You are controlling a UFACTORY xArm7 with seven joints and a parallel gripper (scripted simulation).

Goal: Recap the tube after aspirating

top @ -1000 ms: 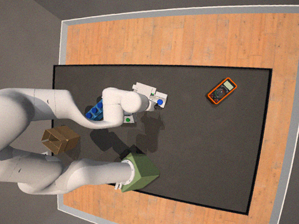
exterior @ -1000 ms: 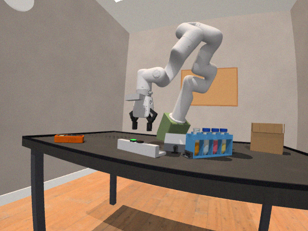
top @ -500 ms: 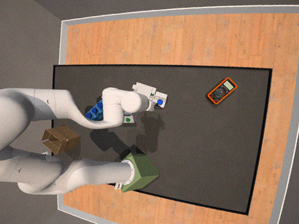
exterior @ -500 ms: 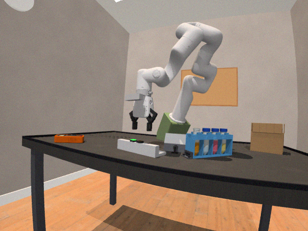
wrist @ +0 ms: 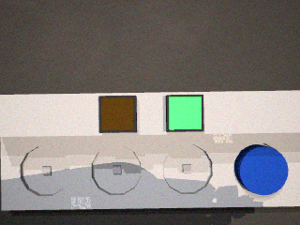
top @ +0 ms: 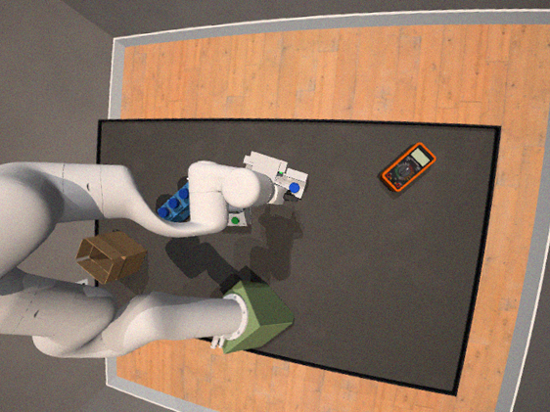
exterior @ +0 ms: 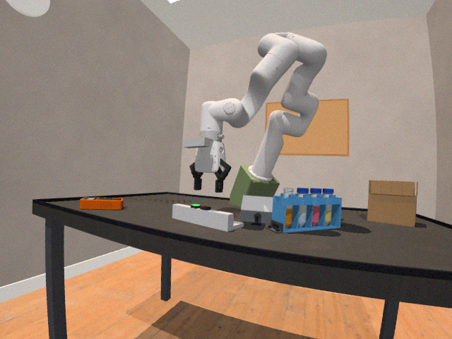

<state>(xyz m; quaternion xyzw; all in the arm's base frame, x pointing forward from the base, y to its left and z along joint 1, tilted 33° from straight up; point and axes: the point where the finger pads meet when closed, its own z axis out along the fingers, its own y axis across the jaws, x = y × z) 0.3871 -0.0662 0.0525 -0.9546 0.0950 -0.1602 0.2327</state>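
Now: hand 2 cm short of the blue cap, 5 cm to the left of it and 9 cm above it. From my hand the other things lie so: blue cycle key (14 cm behind, 16 cm to the left, 4 cm below); key housing (11 cm behind, 14 cm to the left, 5 cm below); green ready key (13 cm behind, 12 cm to the left, 4 cm below).
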